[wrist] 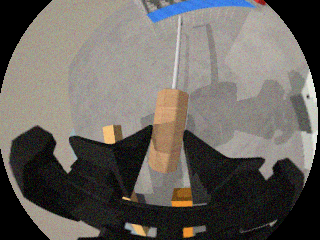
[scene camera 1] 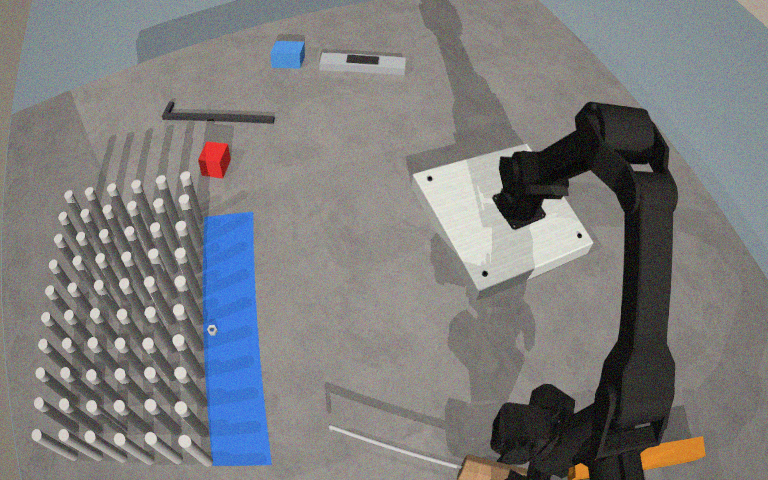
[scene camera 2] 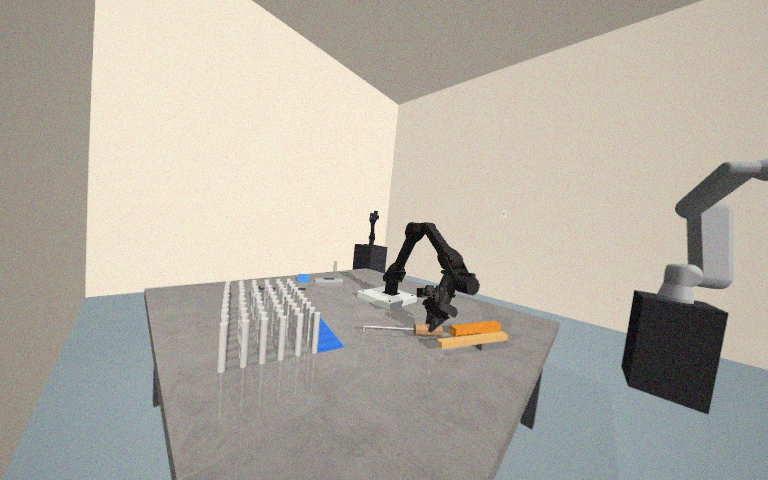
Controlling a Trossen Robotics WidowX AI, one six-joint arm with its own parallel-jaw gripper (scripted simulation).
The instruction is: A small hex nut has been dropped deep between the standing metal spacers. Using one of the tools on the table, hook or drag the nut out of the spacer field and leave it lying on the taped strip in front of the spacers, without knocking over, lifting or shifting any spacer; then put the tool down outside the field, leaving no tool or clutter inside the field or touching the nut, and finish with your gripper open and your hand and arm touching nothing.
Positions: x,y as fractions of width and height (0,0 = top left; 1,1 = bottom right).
Scene:
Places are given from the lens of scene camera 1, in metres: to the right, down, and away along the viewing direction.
grey block (scene camera 1: 0.44,0.13): -0.08, -0.33, 1.06
red cube (scene camera 1: 0.28,0.33): -0.26, -0.13, 0.89
blue cube (scene camera 1: 0.37,0.11): -0.18, -0.35, 1.04
blue taped strip (scene camera 1: 0.31,0.90): -0.19, 0.25, 0.69
The marked spots on the blue cube and the blue taped strip are 0.69 m apart.

